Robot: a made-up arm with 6 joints.
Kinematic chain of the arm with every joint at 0, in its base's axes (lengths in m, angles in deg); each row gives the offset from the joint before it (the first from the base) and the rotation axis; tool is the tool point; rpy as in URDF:
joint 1: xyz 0 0 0.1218 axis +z
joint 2: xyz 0 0 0 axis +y
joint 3: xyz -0.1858 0 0.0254 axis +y
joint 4: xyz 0.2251 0 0.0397 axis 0.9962 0 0.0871
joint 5: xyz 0 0 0 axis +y
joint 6: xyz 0.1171 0 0.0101 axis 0.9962 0 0.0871
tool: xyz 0 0 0 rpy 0 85 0
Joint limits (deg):
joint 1: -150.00..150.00
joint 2: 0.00..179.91
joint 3: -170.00..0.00
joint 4: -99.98..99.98
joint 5: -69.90..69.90
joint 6: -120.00..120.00
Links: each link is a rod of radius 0.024 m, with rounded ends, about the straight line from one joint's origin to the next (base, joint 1, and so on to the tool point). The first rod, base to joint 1, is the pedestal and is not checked.
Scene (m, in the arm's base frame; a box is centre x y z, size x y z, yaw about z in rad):
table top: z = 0
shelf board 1: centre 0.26 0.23 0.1 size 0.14 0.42 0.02 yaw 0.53
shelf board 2: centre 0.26 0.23 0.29 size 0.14 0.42 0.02 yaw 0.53
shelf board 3: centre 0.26 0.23 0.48 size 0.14 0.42 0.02 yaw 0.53
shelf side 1: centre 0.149 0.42 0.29 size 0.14 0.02 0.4 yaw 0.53
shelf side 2: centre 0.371 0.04 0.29 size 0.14 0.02 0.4 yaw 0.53
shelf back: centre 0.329 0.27 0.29 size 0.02 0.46 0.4 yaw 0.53
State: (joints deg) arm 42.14 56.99 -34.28 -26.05 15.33 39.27
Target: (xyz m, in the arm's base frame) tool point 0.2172 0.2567 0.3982
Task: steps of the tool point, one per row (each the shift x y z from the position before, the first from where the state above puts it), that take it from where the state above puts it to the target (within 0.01 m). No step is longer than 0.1 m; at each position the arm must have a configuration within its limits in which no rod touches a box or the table.
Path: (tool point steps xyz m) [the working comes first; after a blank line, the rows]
Joints at the target: 49.29 82.78 -88.40 -25.66 -3.21 39.27
Straight joint move there: touches shelf board 2.

1: -0.0012 -0.0214 0.0351
2: -0.0076 -0.0237 0.0321
3: -0.0138 -0.0248 0.0284
4: -0.0197 -0.0248 0.0238
5: 0.0069 0.0363 0.0251
6: 0.0021 0.0408 0.0218
7: -0.0044 0.0444 0.0180
8: -0.0123 0.0464 0.0135
9: -0.0211 0.0466 0.0086
10: 0.0494 -0.0036 0.0073
11: 0.0499 -0.0120 0.0045

